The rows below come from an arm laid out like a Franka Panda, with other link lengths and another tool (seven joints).
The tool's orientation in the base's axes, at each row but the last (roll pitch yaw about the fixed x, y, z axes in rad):
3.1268, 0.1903, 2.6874
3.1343, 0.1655, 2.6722
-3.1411, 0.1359, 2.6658
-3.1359, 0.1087, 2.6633
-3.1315, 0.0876, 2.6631
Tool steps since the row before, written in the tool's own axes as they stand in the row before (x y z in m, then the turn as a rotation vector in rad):
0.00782, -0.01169, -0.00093, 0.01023, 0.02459, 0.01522
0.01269, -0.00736, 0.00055, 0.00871, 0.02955, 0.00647
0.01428, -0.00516, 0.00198, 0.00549, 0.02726, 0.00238
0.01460, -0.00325, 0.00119, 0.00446, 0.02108, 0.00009
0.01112, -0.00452, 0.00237, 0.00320, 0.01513, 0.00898
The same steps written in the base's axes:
-0.01216, -0.00708, -0.00074, 0.00438, 0.02547, -0.01652
-0.01440, -0.00094, -0.00269, 0.00664, 0.02982, -0.00760
-0.01470, 0.00177, -0.00389, 0.00794, 0.02657, -0.00312
-0.01427, 0.00373, -0.00275, 0.00579, 0.02074, -0.00069
-0.01174, 0.00097, -0.00329, 0.00480, 0.01445, -0.00938

